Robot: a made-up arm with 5 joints.
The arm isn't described. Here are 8 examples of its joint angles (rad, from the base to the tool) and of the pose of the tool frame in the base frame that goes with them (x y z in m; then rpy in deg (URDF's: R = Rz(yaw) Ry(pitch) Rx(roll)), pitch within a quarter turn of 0, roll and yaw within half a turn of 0).
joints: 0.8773 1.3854 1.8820 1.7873 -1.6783
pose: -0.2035 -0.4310 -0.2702 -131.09 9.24 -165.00
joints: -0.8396 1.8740 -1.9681 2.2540 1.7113
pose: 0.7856 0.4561 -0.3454 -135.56 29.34 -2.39
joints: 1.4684 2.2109 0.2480 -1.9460 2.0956
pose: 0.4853 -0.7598 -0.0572 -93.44 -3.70 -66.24
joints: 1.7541 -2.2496 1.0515 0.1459 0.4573
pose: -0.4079 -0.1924 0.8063 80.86 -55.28 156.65
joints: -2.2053 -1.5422 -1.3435 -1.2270 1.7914
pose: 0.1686 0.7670 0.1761 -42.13 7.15 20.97
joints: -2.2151 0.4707 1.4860 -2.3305 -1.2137
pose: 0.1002 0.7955 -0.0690 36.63 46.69 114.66
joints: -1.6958 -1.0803 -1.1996 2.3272 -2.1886
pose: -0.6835 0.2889 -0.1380 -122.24 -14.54 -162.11
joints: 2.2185 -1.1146 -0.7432 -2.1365 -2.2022
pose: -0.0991 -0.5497 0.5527 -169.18 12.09 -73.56
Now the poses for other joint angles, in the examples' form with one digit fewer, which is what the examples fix.
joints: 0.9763 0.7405 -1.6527 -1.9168 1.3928
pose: -0.001 -0.370 -0.094 -140.5 19.9 159.9
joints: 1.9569 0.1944 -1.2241 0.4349 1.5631
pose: 0.805 -0.126 0.904 47.5 -8.3 12.4
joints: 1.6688 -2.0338 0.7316 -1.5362 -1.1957
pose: -0.462 -0.771 0.237 -44.7 11.1 -128.7
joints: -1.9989 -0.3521 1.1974 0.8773 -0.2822
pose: 0.598 0.276 0.237 30.8 -17.1 -27.6
